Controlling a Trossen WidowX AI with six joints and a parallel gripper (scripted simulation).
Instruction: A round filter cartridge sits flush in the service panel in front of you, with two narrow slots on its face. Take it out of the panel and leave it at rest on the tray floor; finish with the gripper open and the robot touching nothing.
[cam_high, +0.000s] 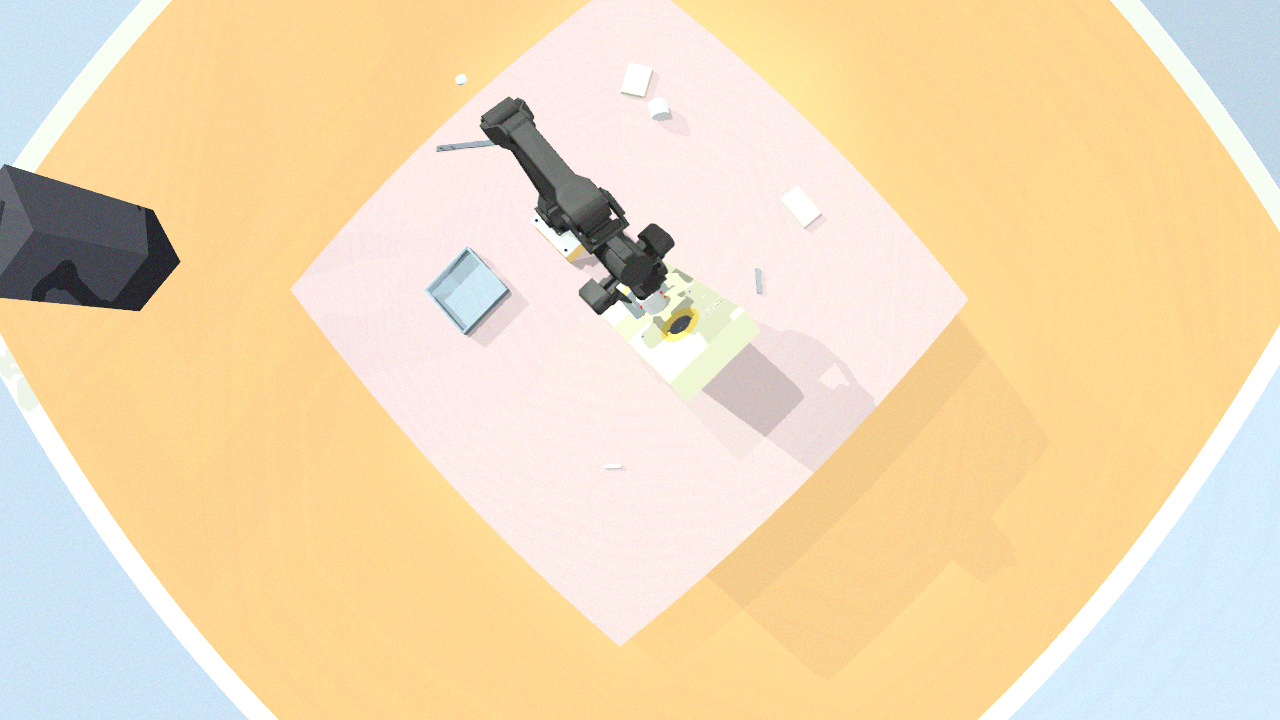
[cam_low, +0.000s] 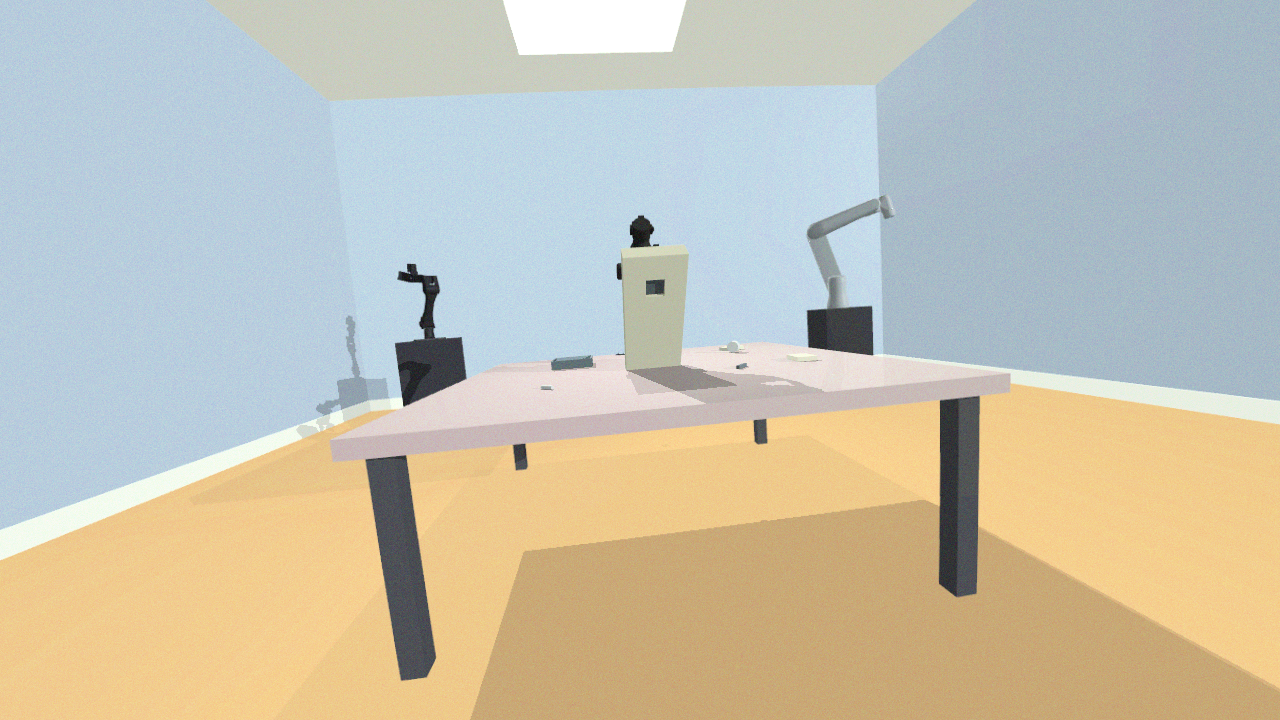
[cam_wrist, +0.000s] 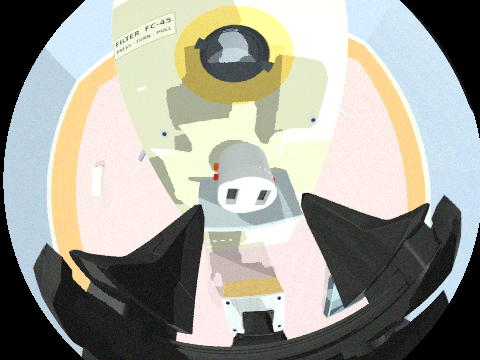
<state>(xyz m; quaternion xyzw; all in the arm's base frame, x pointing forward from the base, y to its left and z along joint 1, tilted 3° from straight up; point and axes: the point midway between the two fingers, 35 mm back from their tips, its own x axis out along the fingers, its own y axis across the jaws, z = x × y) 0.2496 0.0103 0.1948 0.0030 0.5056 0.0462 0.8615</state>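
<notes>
Right now my gripper tip is 20 mm short of the round white filter cartridge and 30 mm above it. The rest, counted from my gripper tip: light blue tray (300 mm behind, 300 mm to the right, 240 mm below).
</notes>
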